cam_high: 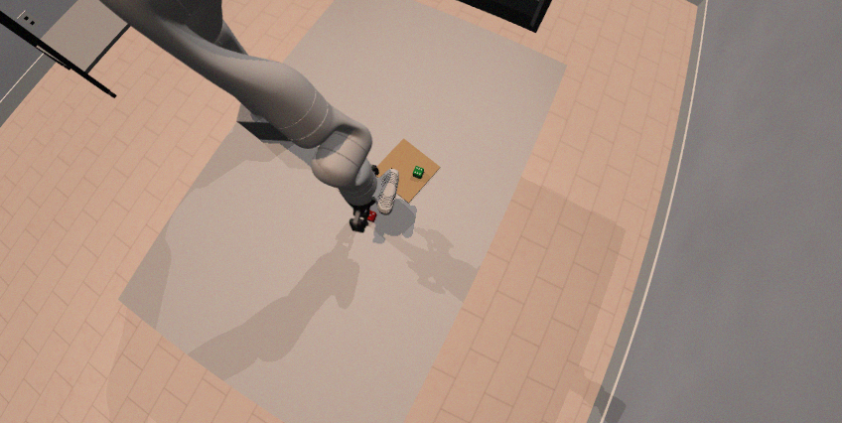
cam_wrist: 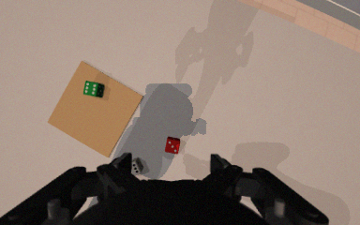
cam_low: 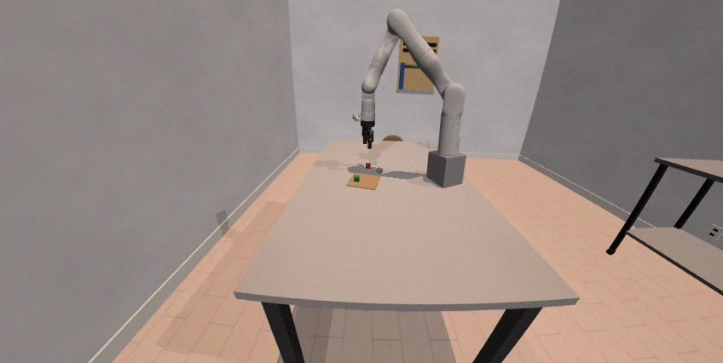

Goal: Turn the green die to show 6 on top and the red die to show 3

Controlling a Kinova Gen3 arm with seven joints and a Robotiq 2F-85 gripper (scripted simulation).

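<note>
Now: hand 10 mm past the red die and 120 mm above it. From my hand the other things lie so: white die 70 mm behind, 50 mm to the left, 120 mm below; green die 50 mm ahead, 170 mm to the left, 120 mm below; tan mat 10 mm ahead, 160 mm to the left, 130 mm below.
</note>
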